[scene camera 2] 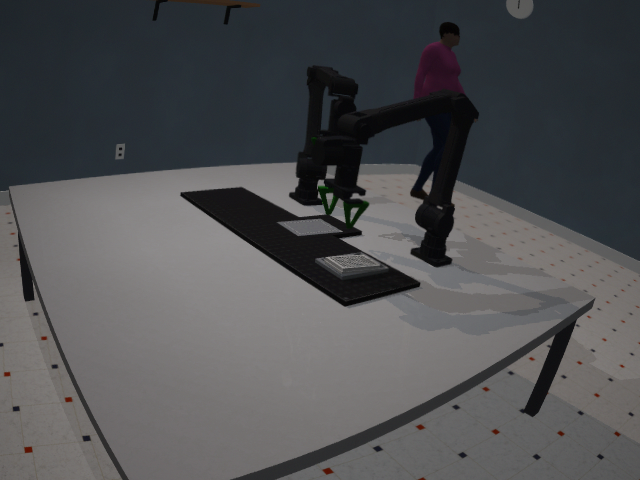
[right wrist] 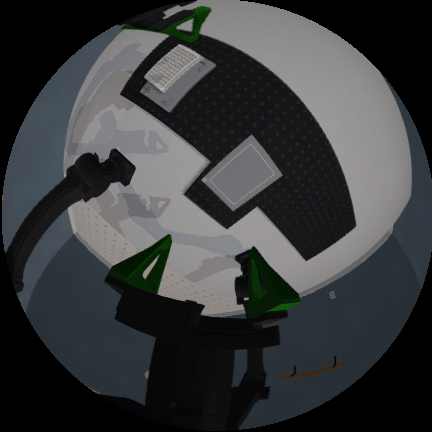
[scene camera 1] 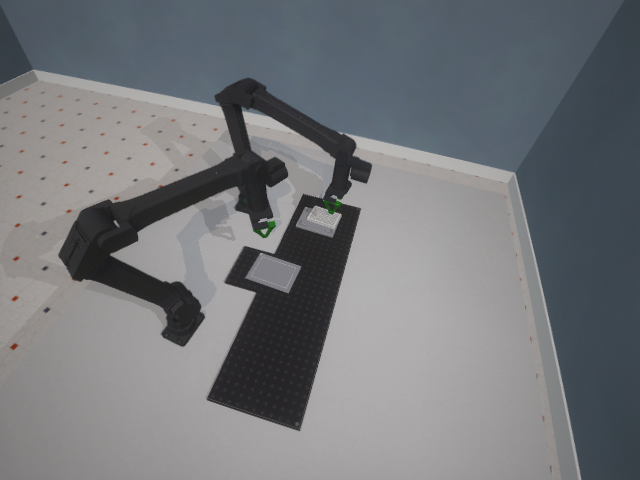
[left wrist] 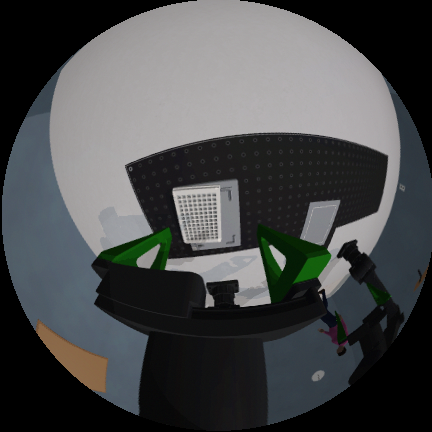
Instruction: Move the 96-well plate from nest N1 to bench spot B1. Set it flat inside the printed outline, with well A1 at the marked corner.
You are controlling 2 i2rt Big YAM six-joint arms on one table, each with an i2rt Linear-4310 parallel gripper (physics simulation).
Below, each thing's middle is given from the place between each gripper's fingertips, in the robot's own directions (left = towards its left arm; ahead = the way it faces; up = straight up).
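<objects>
White well plate (scene camera 2: 353, 263): 4 cm behind my left hand, 4 cm to the left of it, 11 cm below it.
Same white well plate, seen from my right hand: 170 mm ahead of it, 300 mm to the left of it, 190 mm below it.
</objects>
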